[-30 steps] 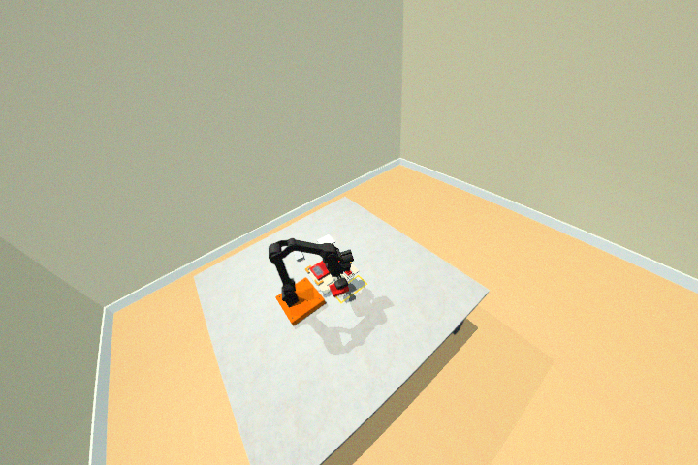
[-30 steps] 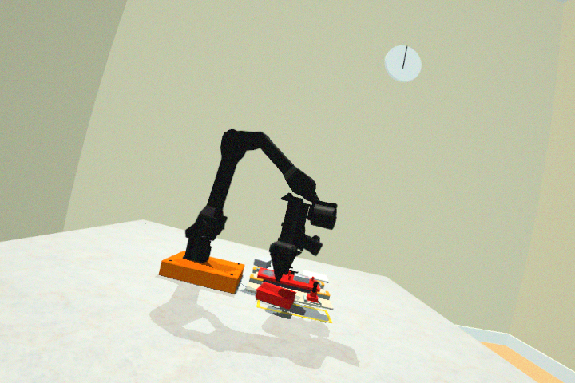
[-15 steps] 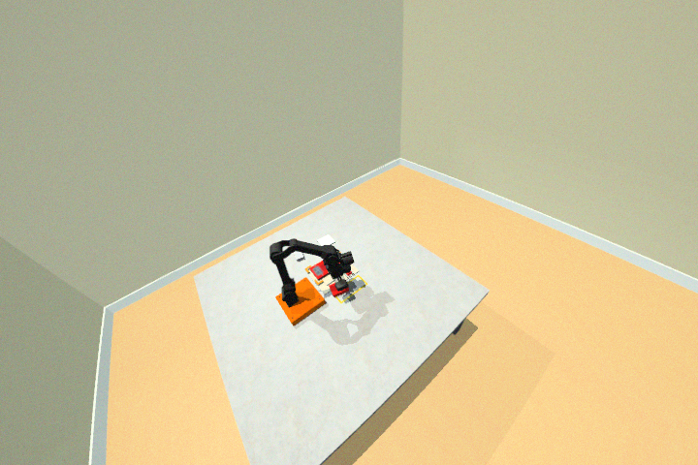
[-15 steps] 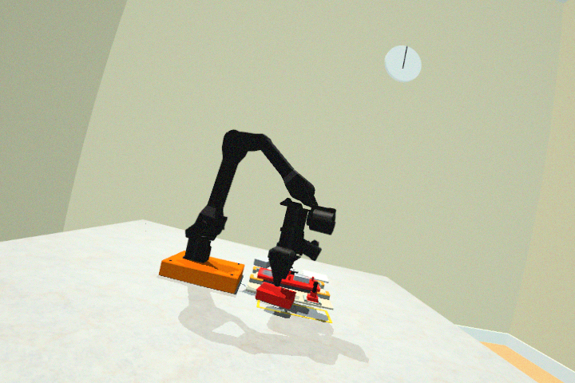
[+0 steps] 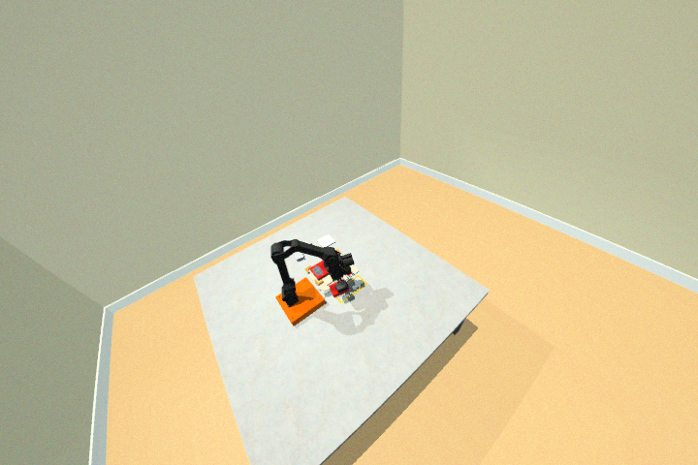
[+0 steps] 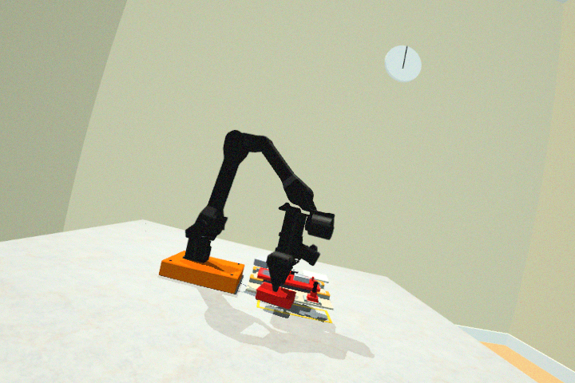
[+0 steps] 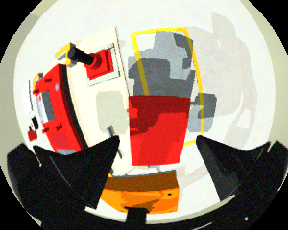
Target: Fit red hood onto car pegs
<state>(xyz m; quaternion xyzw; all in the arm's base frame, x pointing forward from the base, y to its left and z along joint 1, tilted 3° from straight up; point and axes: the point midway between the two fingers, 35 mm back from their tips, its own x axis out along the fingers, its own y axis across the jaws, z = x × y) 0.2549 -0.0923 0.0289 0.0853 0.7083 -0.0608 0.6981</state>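
Now: the red hood 2 cm below my gripper tip. Also, from my gripper tip: grey block: 6 cm behind, 39 cm to the left, 2 cm below.
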